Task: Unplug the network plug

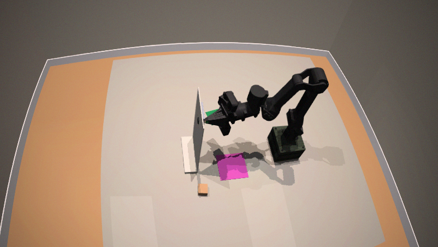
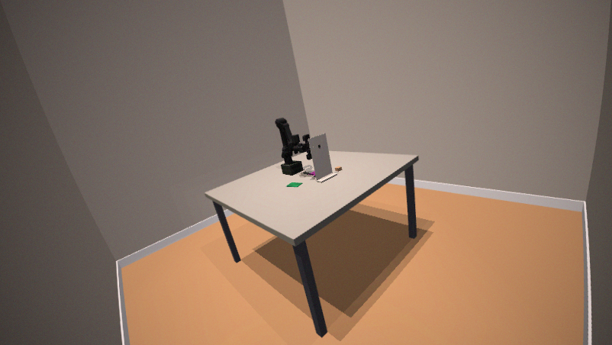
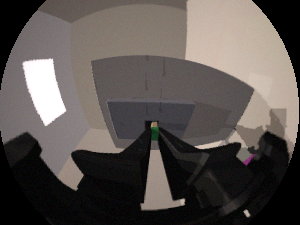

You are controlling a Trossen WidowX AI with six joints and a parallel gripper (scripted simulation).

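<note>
The magenta square lies 24 cm below my gripper tip, 11 cm behind it and 9 cm to the left of it. Also, from my gripper tip: grey panel: 10 cm below, 3 cm ahead, 1 cm to the right; then network plug: right at my gripper tip.
</note>
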